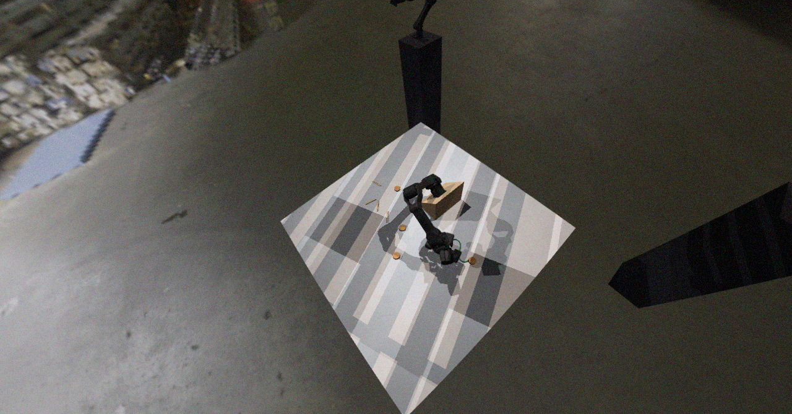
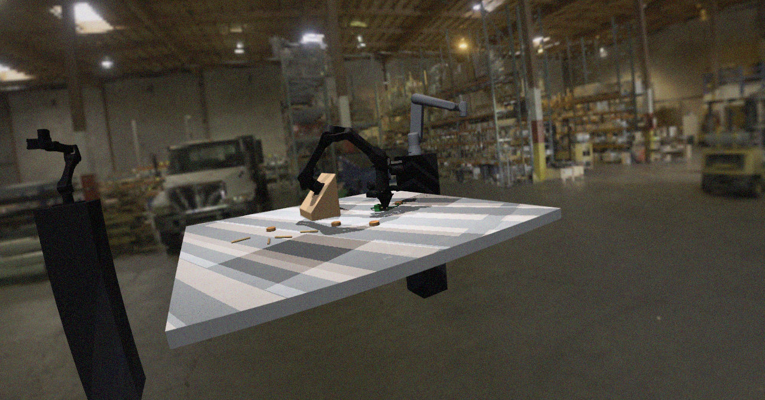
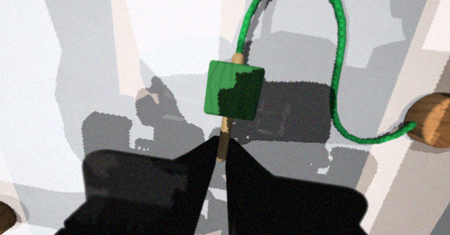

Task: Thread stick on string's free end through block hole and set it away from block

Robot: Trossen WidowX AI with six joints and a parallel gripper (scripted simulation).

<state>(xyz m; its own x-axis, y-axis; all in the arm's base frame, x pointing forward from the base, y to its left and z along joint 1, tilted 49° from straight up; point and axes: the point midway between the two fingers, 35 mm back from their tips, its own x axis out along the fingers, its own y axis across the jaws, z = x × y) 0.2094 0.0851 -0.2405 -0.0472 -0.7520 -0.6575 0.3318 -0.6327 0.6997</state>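
My gripper tip is 4 cm past the green cube, 1 cm to the left of it and 1 cm below it. Round my gripper tip: thin wooden stick (4 cm behind, 1 cm to the right, 1 cm above); round wooden button (9 cm behind, 13 cm to the left).
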